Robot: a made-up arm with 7 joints. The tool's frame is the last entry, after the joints.
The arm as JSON. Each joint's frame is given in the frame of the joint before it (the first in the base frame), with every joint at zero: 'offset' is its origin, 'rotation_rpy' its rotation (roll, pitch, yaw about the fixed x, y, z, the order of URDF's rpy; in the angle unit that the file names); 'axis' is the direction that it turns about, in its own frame. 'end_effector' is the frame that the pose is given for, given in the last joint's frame.
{
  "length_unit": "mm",
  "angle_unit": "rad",
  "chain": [
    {
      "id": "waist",
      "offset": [
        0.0,
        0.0,
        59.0
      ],
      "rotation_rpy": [
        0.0,
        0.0,
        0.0
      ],
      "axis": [
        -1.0,
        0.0,
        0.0
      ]
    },
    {
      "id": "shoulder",
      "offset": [
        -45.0,
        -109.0,
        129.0
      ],
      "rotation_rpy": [
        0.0,
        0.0,
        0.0
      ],
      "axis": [
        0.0,
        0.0,
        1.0
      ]
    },
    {
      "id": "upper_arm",
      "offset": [
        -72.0,
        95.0,
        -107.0
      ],
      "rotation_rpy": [
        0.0,
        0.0,
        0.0
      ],
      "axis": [
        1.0,
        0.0,
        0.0
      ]
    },
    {
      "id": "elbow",
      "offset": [
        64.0,
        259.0,
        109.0
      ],
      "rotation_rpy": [
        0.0,
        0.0,
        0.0
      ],
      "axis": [
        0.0,
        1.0,
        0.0
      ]
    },
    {
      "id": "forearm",
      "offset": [
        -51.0,
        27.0,
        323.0
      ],
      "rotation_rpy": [
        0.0,
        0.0,
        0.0
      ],
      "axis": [
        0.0,
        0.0,
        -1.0
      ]
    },
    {
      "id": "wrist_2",
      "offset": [
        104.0,
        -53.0,
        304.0
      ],
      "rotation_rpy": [
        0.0,
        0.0,
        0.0
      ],
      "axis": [
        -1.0,
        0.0,
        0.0
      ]
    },
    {
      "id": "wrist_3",
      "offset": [
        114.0,
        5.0,
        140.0
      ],
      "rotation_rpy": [
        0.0,
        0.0,
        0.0
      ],
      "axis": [
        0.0,
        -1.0,
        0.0
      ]
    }
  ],
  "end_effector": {
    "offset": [
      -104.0,
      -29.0,
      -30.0
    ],
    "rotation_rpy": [
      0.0,
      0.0,
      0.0
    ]
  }
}
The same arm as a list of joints. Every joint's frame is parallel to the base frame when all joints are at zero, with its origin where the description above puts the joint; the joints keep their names.
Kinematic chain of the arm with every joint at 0, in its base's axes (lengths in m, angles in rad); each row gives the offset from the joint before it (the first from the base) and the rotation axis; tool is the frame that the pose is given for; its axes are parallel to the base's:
waist: xyz 0.0000 0.0000 0.0590 axis -x
shoulder: xyz -0.0450 -0.1090 0.1290 axis +z
upper_arm: xyz -0.0720 0.0950 -0.1070 axis +x
elbow: xyz 0.0640 0.2590 0.1090 axis +y
forearm: xyz -0.0510 0.0270 0.3230 axis -z
wrist_2: xyz 0.1040 -0.0530 0.3040 axis -x
wrist_3: xyz 0.1140 0.0050 0.1400 axis -y
tool: xyz -0.1040 -0.0290 -0.0300

